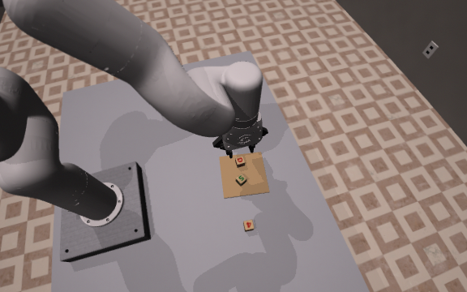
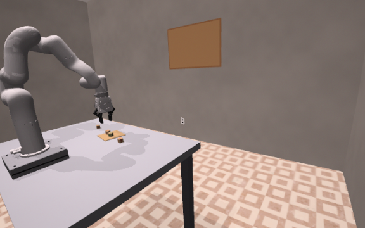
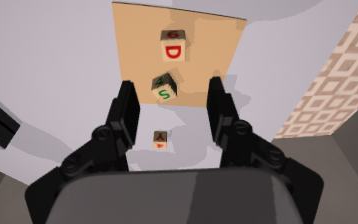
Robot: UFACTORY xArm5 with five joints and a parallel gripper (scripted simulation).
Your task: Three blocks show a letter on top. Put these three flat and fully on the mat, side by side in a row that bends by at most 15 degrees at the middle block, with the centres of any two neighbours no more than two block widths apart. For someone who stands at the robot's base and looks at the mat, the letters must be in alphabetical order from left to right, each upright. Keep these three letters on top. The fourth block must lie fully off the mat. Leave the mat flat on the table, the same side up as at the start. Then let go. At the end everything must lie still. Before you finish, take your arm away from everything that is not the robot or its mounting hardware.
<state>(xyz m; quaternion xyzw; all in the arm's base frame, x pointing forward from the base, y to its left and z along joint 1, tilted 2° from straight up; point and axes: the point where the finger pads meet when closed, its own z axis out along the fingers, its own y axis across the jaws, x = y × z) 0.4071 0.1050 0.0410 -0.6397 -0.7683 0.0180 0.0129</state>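
My gripper is now 90 mm above the wooden letter block. Round my hand: tan mat 100 mm below, 40 mm to the right, 10 mm ahead.
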